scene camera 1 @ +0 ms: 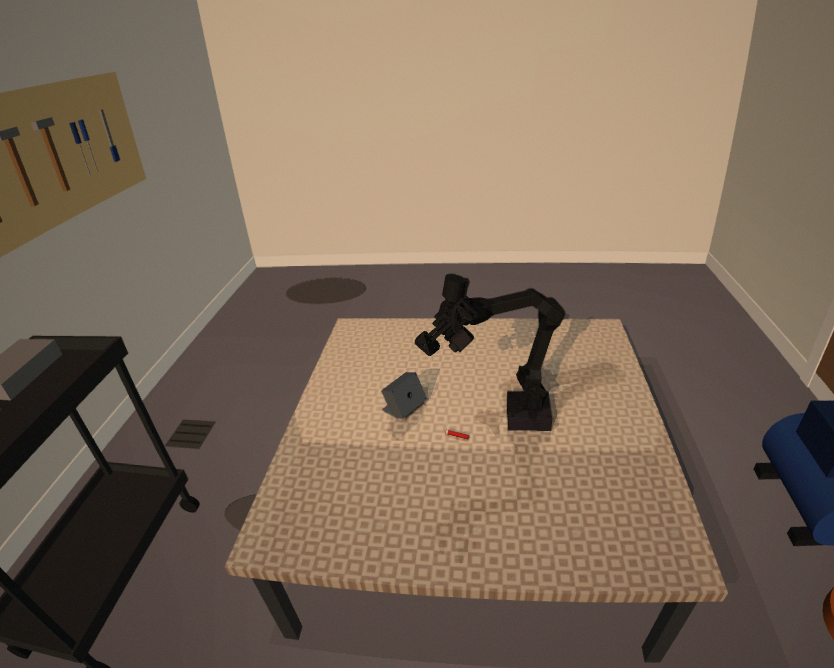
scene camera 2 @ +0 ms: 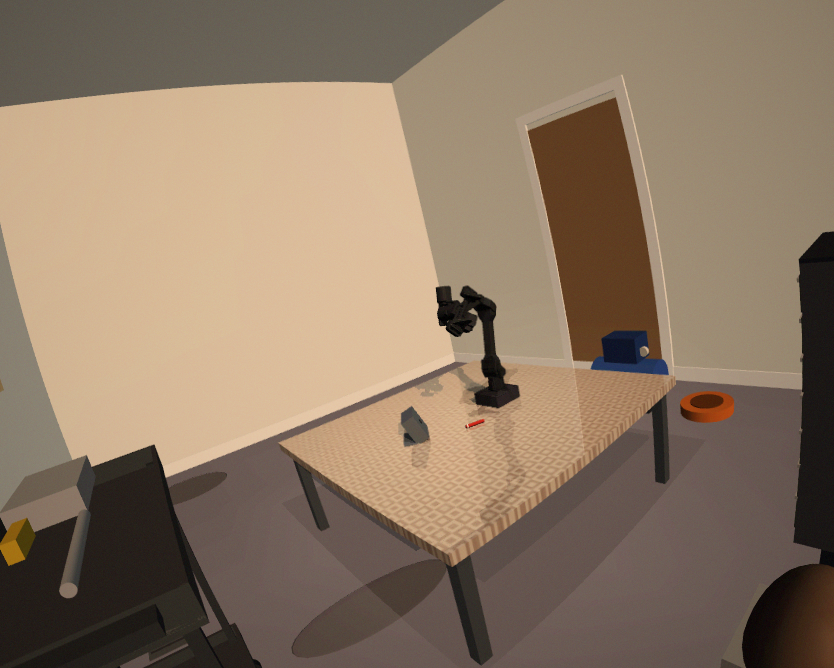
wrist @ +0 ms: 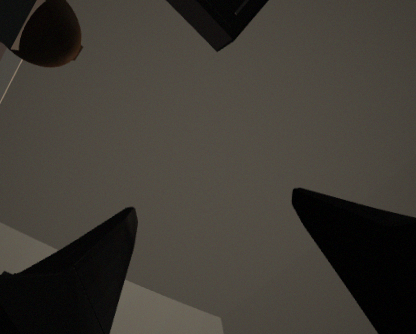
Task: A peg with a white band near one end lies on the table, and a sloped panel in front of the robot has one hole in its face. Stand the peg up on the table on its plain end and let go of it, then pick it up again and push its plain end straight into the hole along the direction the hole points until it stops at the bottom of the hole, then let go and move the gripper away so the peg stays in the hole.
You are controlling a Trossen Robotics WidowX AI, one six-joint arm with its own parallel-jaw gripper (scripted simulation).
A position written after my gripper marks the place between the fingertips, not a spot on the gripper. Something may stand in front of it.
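Scene camera 1: my gripper (scene camera 1: pixel 442 343), open, holding nothing; a grey sloped panel (scene camera 1: pixel 399 404). Scene camera 2: my gripper (scene camera 2: pixel 476 308). Wrist view: the gripper again (wrist: pixel 216 205).
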